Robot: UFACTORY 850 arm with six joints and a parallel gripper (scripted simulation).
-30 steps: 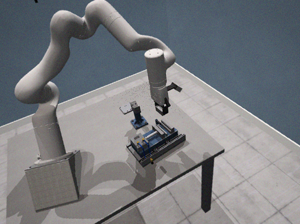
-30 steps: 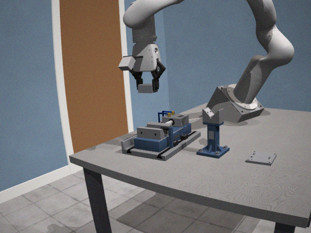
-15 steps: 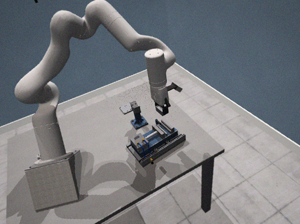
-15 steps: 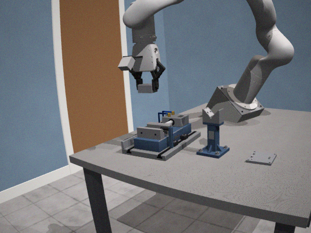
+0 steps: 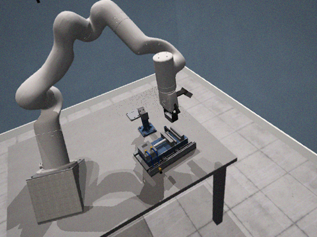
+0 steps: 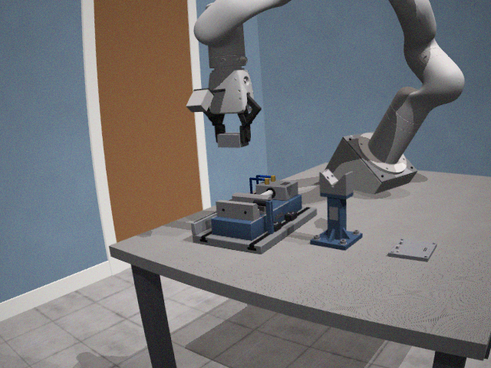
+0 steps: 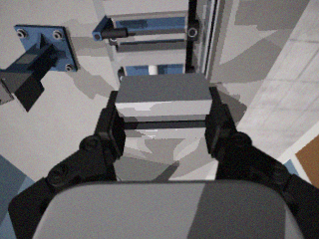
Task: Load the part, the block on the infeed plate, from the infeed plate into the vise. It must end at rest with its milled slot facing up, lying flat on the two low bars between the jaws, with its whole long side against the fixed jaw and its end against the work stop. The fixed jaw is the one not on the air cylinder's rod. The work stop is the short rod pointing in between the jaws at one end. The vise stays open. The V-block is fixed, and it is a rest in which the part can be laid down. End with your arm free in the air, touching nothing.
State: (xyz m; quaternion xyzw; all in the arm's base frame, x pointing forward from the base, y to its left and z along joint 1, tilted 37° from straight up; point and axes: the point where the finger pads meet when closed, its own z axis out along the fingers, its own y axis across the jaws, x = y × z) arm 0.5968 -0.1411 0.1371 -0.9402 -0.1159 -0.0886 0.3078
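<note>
Now: the fixed jaw 17 cm below my hand, 3 cm to the left of it and 3 cm ahead of it. Also, from my hand: part: 1 cm below; moving jaw: 17 cm below, 4 cm behind, 1 cm to the left; work stop: 16 cm below, 6 cm to the left, 1 cm behind.
</note>
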